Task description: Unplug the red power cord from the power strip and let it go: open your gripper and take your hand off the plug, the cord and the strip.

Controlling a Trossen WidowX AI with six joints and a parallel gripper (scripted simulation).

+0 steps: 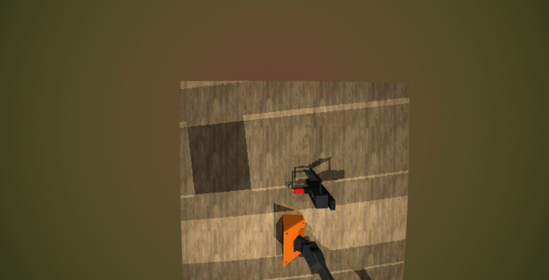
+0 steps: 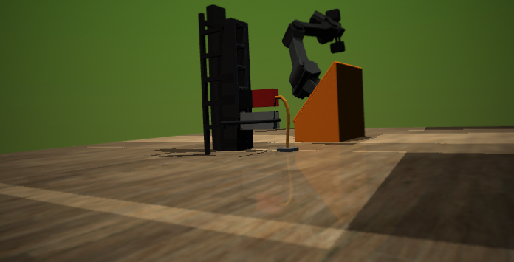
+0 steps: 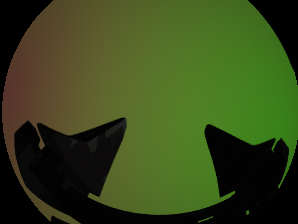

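Now: gripper tip 970 mm short of the red plug, 320 mm above it and 150 mm to the right of it.
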